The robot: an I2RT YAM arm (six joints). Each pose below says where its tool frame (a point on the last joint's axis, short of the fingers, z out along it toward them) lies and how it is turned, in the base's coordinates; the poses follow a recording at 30 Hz.
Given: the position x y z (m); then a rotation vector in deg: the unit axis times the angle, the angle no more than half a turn.
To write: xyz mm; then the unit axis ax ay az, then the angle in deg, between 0 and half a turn. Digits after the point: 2 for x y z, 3 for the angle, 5 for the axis.
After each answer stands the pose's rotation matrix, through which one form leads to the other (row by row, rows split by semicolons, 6 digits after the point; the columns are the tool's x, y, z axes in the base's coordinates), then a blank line. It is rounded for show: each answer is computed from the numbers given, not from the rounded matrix.
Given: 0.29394 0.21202 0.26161 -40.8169 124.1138 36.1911
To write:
293.94 212.02 261.61 -0.30107 0.91548 0.26695 135.573
-0.558769 -0.659319 0.503066; -0.285591 0.722472 0.629660; -0.778598 0.208163 -0.591990

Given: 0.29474 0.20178 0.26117 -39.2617 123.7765 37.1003
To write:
294.74 201.78 261.17 -0.29072 0.91652 0.27472 135.050
-0.563392 -0.649108 0.511125; -0.260942 0.726788 0.635365; -0.783900 0.224586 -0.578846

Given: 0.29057 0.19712 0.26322 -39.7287 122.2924 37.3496
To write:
290.57 197.12 263.22 -0.29671 0.91332 0.27894 133.898
-0.544305 -0.659885 0.517962; -0.257894 0.719165 0.645208; -0.798263 0.217611 -0.561625

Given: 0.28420 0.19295 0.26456 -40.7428 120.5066 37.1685
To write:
284.20 192.95 264.56 -0.30743 0.90930 0.28046 132.527
-0.517534 -0.675192 0.525618; -0.261813 0.709775 0.653967; -0.814624 0.200836 -0.544107

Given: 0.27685 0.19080 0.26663 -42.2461 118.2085 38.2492
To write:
276.85 190.80 266.63 -0.32193 0.90078 0.29147 131.229
-0.487126 -0.700316 0.521791; -0.261897 0.687114 0.677705; -0.833138 0.193473 -0.518122

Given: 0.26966 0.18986 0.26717 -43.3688 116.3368 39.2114
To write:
269.66 189.86 267.17 -0.33309 0.89351 0.30116 130.202
-0.462925 -0.719740 0.517373; -0.259710 0.668198 0.697182; -0.847497 0.188376 -0.496249

